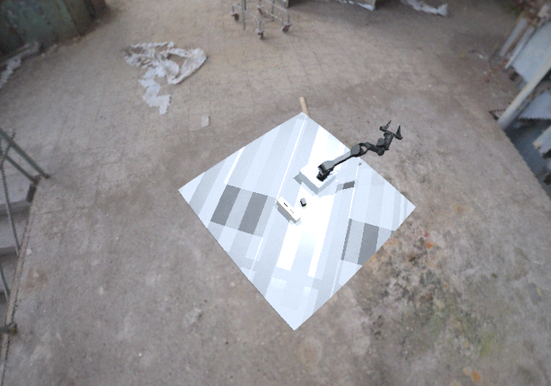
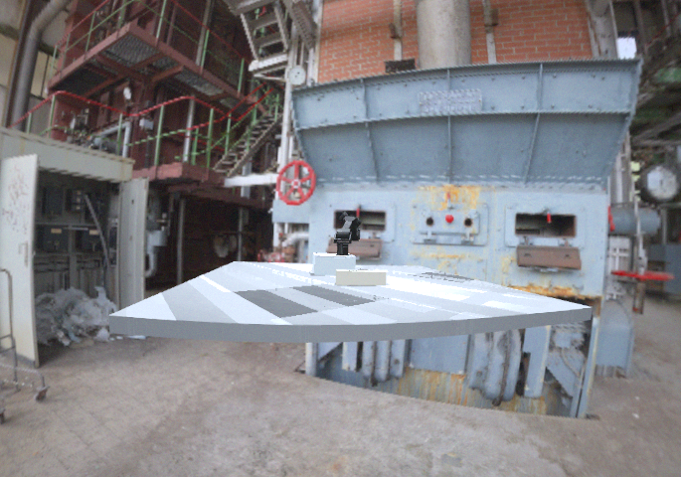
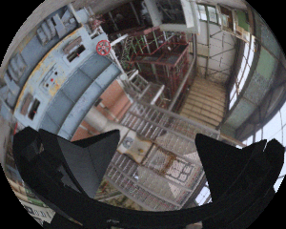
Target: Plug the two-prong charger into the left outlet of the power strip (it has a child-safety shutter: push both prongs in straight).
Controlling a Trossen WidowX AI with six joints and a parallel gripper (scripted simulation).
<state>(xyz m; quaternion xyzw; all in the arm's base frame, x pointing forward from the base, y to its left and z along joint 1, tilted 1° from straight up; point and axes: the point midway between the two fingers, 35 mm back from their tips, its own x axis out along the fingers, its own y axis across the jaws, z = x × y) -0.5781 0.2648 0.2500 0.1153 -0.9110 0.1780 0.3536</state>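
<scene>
Now: gripper tip 83 cm short of the black two-prong charger, 25 cm to the left of it and 35 cm above it.
</scene>
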